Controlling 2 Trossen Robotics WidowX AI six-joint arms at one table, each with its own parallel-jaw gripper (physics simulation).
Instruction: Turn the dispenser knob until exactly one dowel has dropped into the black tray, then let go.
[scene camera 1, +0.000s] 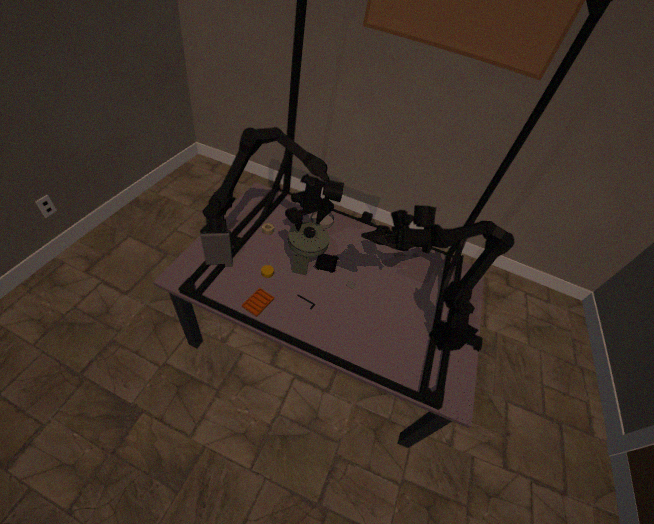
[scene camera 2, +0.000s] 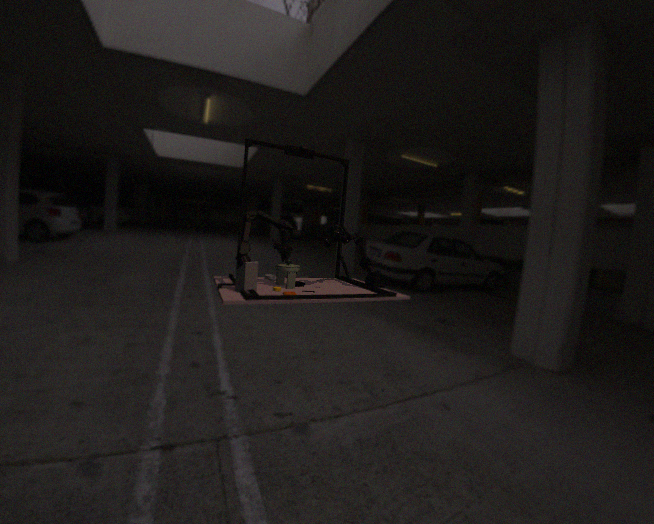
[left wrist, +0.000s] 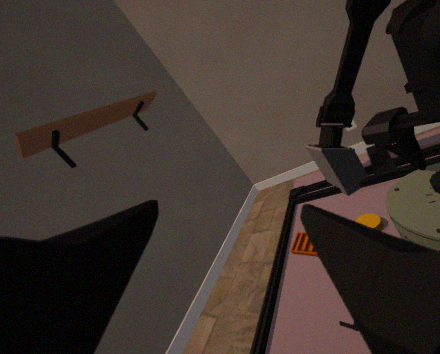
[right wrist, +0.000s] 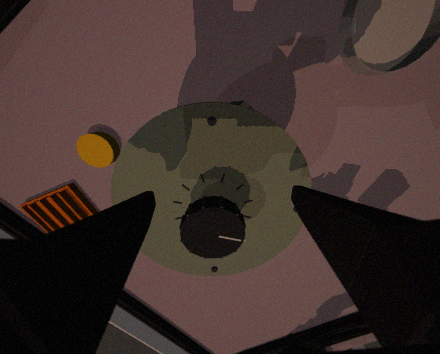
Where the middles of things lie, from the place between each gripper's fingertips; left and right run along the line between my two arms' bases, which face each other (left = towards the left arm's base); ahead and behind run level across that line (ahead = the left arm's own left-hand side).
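The black knob (right wrist: 212, 227) has my right hand 2 cm to the right of it, 2 cm short of it and 2 cm above it. Going by its middle, the black knob is nearer to my right hand than to my left hand. From my right hand, the olive round dispenser (left wrist: 405, 201) is 2 cm to the left, 2 cm ahead and 2 cm below, and by its middle the dispenser too is nearer to my right hand than to my left hand.
Counted from my left hand, the black knob is 14 cm behind, 21 cm to the right and 22 cm below. The olive round dispenser, from that same left hand, is 21 cm to the right, 14 cm behind and 22 cm below.
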